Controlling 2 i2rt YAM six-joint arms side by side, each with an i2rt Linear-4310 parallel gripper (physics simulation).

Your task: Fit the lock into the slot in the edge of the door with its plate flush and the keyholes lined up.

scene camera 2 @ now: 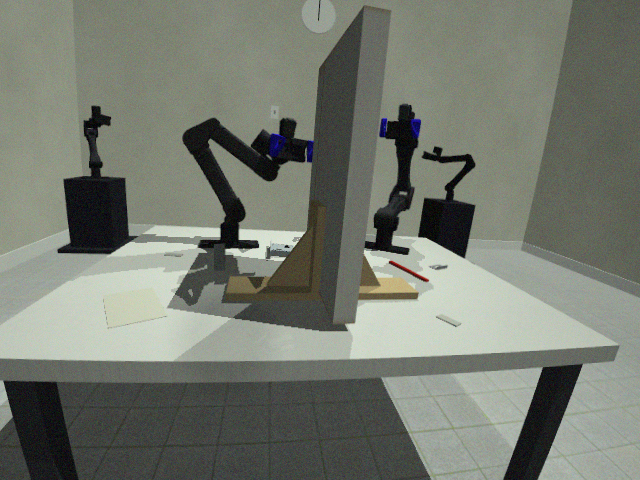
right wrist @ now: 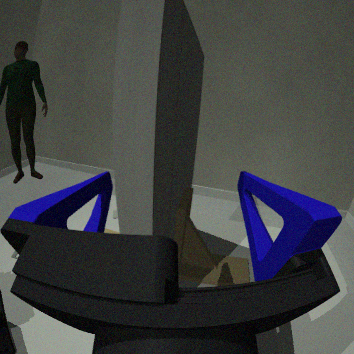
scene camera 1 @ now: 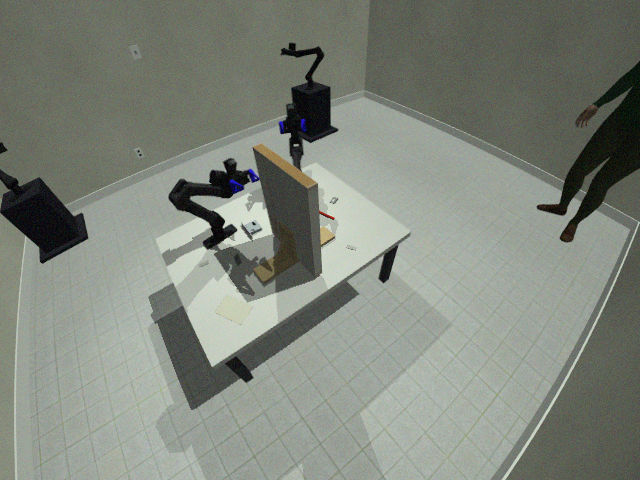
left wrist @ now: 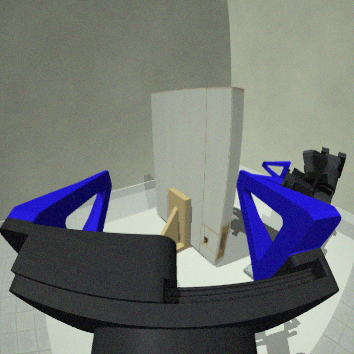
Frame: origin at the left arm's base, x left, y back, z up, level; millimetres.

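Seen in the pictures: left gripper, fingertip midpoint: (scene camera 2: 396, 121) (scene camera 1: 292, 129) (left wrist: 173, 177); right gripper, fingertip midpoint: (scene camera 2: 301, 143) (right wrist: 174, 178) (scene camera 1: 251, 183) (left wrist: 256, 169); left arm's base, origin of the base link: (scene camera 2: 382, 248); right arm's base, origin of the base link: (scene camera 2: 229, 245) (scene camera 1: 220, 236).
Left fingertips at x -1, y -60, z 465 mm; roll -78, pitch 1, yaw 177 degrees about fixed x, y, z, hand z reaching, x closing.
Pixels of each thing's top centre, then the offset from my left fingertips to it. "*": a spot on its surface instead.
- door, middle of its top: (right wrist: 183, 31) (scene camera 2: 345, 46) (left wrist: 186, 89) (scene camera 1: 281, 162) dy -446, dx -64, dz +88 mm
- brown-lined slot, surface spot: (left wrist: 224, 240) * dy -291, dx -171, dz -353 mm
- small keyhole, surface spot: (left wrist: 205, 240) * dy -332, dx -119, dz -383 mm
- silvery lock, middle of its top: (scene camera 2: 282, 245) (scene camera 1: 252, 225) dy -219, dx -295, dz -439 mm
- red rod, middle of its top: (scene camera 2: 407, 269) (scene camera 1: 321, 212) dy -166, dx +115, dz -459 mm
- small grey part, middle of its top: (scene camera 2: 438, 264) (scene camera 1: 334, 199) dy -61, dx +208, dz -455 mm
- pale strip, middle of its top: (scene camera 2: 448, 319) (scene camera 1: 351, 247) dy -455, dx +230, dz -463 mm
- cream sheet, middle of its top: (scene camera 2: 133, 305) (scene camera 1: 233, 309) dy -723, dx -381, dz -464 mm
The door (scene camera 1: 289, 217) (scene camera 2: 351, 155) (left wrist: 190, 150) (right wrist: 175, 125) stands upright on the table. In the left wrist view its edge has a brown-lined slot (left wrist: 224, 240) low down, with a small keyhole (left wrist: 205, 240) in the face beside it. The silvery lock (scene camera 1: 252, 227) (scene camera 2: 279, 250) lies on the table behind the door, near the right arm's base. My left gripper (scene camera 1: 293, 126) (scene camera 2: 400, 128) (left wrist: 173, 177) is open and empty, high above the table. My right gripper (scene camera 1: 245, 180) (scene camera 2: 294, 148) (right wrist: 174, 178) is open and empty, above the lock's height and beside the door.
Wooden brackets (scene camera 1: 268, 270) (scene camera 2: 258, 295) (left wrist: 186, 220) support the door on both sides. A red rod (scene camera 1: 326, 214) (scene camera 2: 408, 271), a small grey part (scene camera 1: 333, 199) (scene camera 2: 438, 267) and a pale strip (scene camera 1: 351, 248) (scene camera 2: 448, 320) lie right of it. A cream sheet (scene camera 1: 234, 310) (scene camera 2: 134, 308) lies left.
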